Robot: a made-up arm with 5 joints.
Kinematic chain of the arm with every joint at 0, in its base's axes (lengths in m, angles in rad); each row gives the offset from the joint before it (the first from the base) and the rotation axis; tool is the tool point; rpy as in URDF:
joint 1: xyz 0 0 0.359 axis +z
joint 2: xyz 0 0 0 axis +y
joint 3: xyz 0.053 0 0.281 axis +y
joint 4: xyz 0.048 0 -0.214 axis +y
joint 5: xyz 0.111 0 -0.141 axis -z
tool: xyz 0 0 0 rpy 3.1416 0 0
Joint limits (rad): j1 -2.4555..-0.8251 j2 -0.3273..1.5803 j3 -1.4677..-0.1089 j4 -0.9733..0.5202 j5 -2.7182..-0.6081
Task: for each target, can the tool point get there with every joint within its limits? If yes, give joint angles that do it. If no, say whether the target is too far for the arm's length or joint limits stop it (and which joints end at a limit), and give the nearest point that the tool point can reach.
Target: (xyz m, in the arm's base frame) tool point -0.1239 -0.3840 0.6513
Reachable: yes | joints -1.8829 -0.0735 -0.9630 -0.3036 -0.9421
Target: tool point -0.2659 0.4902 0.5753
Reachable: no: joint limits stop it (at a limit: joint 2, joint 3, joint 4) | nearest point -0.0485 0.0894 0.1906 | short by 0.597 m
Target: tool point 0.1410 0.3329 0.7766
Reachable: no: joint limits stop it (at a limit: joint 1, joint 2, joint 3, joint 4) | nearest point 0.0718 -0.0778 0.9083 | short by 0.437 m
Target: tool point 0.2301 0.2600 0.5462
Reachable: no: joint limits stop it (at a limit: joint 2, joint 3, joint 4) | nearest point 0.0674 0.0762 0.1906 | short by 0.432 m
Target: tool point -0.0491 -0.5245 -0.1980
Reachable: no: too far | nearest point -0.0387 -0.4132 -0.0558 | short by 0.181 m
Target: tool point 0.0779 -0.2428 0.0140
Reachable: yes | joints -1.2602 1.2625 -0.6951 -0.1581 -1.2377
